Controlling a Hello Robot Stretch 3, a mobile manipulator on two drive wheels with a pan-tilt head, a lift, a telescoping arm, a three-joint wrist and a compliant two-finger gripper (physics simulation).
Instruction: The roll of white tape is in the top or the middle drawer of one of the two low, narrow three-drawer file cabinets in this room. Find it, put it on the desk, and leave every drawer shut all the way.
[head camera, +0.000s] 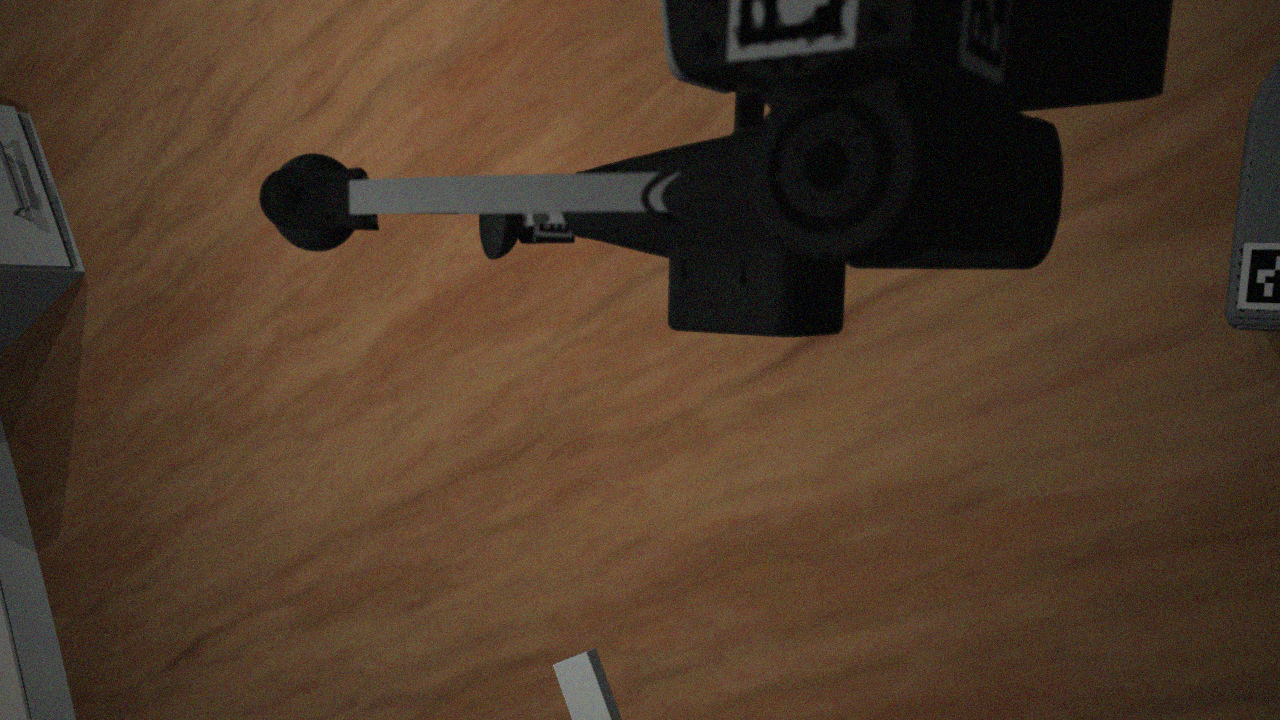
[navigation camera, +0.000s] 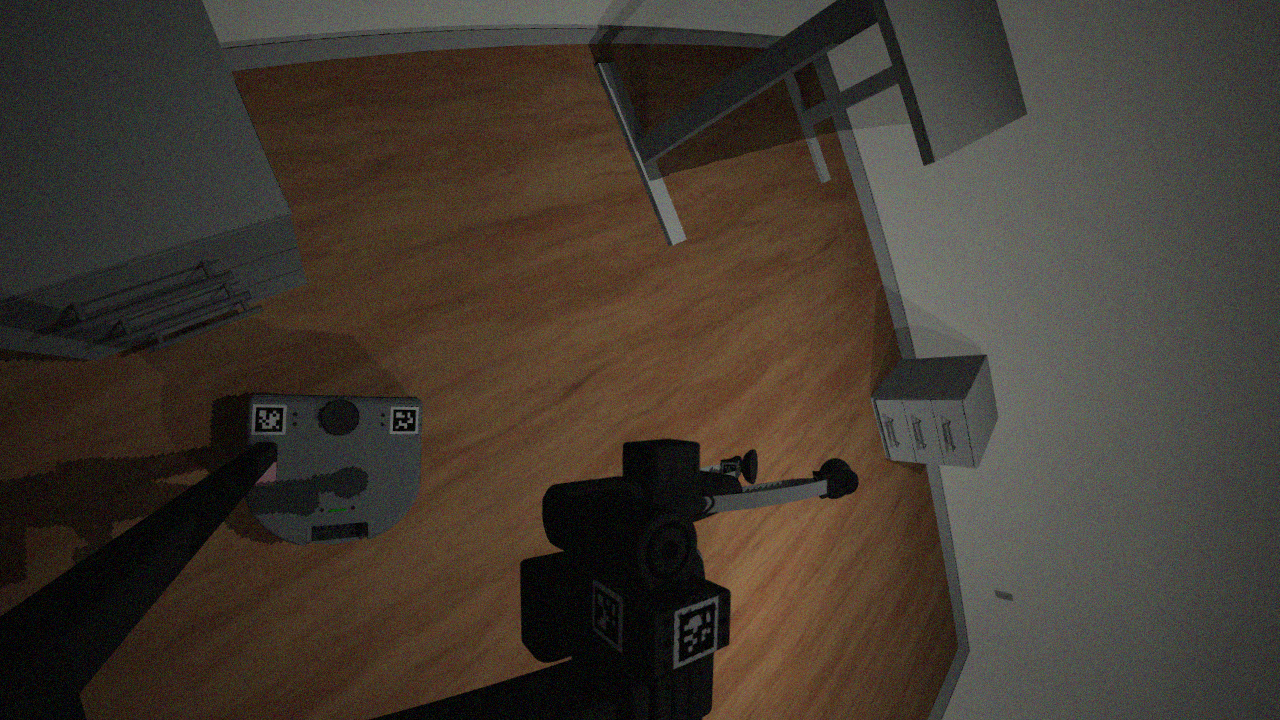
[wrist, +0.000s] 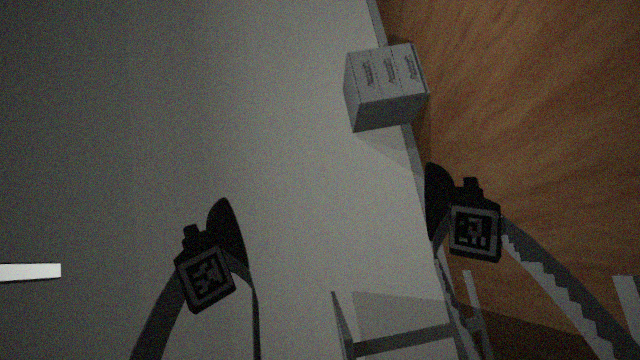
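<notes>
My gripper (head camera: 407, 219) (navigation camera: 793, 472) (wrist: 330, 206) is open and empty, held out over the floor toward the wall. A low grey cabinet (navigation camera: 921, 429) (wrist: 395, 82) with three drawer fronts stands against the wall, apart from the fingers. Its drawers look shut. Part of a cabinet (head camera: 26, 192) shows at the left edge in the head view. The grey desk (navigation camera: 957, 76) (wrist: 405, 340) stands farther along the wall. The roll of white tape does not show.
A large grey cabinet (navigation camera: 134, 134) with bar handles stands at the left in the navigation view. My base (navigation camera: 375, 465) (head camera: 1257, 205) stands on the wooden floor. A pale bar (head camera: 581, 689) shows at the bottom in the head view.
</notes>
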